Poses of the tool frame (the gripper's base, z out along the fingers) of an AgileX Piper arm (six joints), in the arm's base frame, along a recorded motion.
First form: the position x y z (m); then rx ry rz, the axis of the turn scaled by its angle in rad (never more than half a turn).
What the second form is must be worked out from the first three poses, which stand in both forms.
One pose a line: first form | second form
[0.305, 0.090, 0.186, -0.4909, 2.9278, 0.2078] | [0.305, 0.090, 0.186, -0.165, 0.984, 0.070, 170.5]
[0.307, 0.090, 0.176, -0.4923, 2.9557, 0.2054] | [0.307, 0.090, 0.176, -0.164, 0.984, 0.068, 172.1]
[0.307, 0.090, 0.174, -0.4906, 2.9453, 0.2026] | [0.307, 0.090, 0.174, -0.164, 0.984, 0.068, 171.5]
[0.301, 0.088, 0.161, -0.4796, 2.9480, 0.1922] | [0.301, 0.088, 0.161, -0.160, 0.985, 0.064, 171.5]
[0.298, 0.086, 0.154, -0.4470, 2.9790, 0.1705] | [0.298, 0.086, 0.154, -0.148, 0.987, 0.057, 172.9]
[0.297, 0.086, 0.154, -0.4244, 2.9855, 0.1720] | [0.297, 0.086, 0.154, -0.141, 0.988, 0.057, 173.1]
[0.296, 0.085, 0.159, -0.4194, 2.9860, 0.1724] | [0.296, 0.085, 0.159, -0.139, 0.989, 0.057, 173.0]
